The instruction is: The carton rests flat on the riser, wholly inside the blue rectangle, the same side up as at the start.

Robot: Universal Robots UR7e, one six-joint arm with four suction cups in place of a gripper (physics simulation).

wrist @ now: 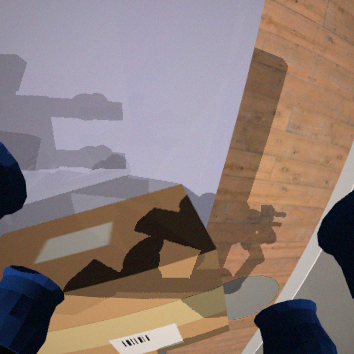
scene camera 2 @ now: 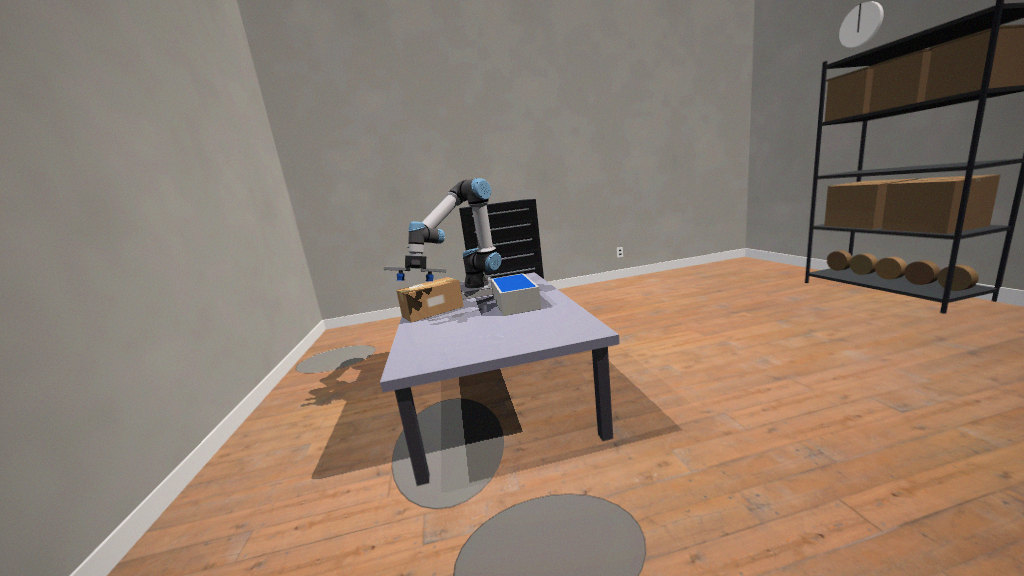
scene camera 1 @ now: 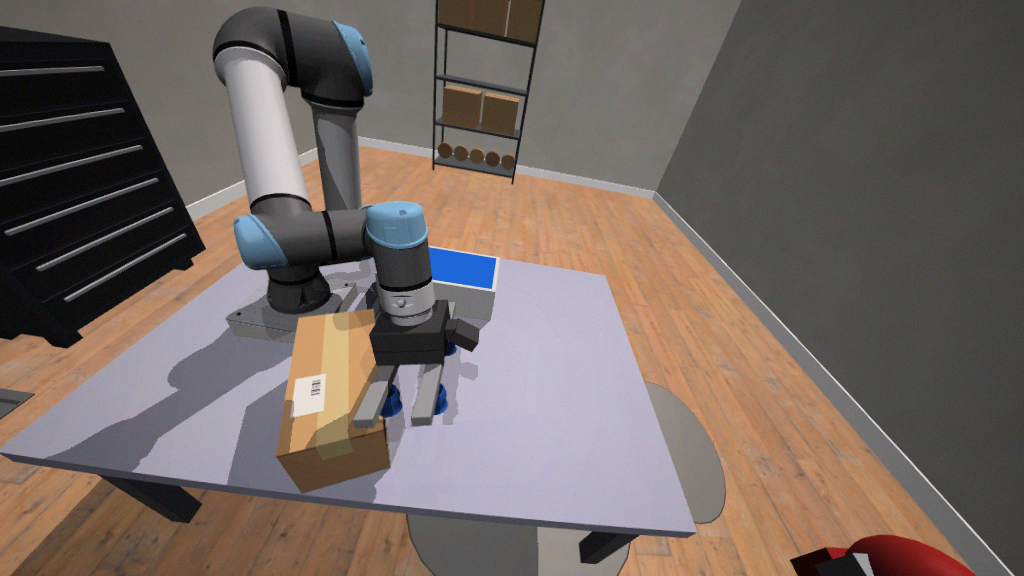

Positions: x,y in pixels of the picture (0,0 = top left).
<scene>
my suction head: holds nothing
a brown carton (scene camera 1: pixel 333 364): on the table
a riser with blue rectangle (scene camera 1: pixel 469 279): on the table
</scene>
